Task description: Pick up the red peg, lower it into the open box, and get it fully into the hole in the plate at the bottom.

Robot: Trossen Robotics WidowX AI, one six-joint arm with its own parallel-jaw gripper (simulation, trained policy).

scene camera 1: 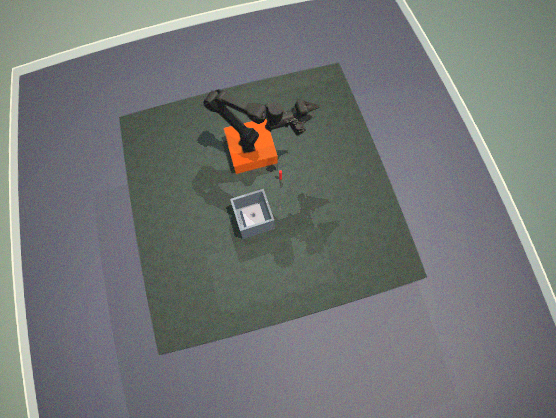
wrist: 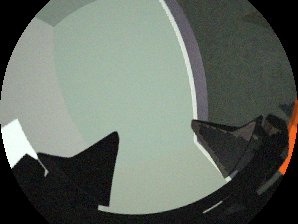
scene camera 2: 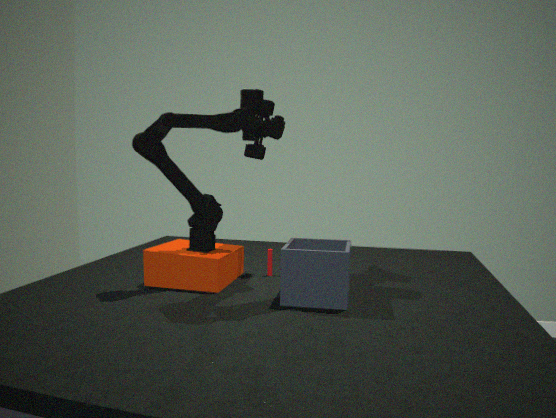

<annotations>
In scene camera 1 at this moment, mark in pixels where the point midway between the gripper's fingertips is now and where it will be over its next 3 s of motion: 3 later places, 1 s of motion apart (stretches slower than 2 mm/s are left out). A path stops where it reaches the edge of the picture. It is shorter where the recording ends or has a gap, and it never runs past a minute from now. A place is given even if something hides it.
My gripper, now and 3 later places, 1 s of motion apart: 317, 110; 306, 152; 286, 160; 278, 171
</annotations>
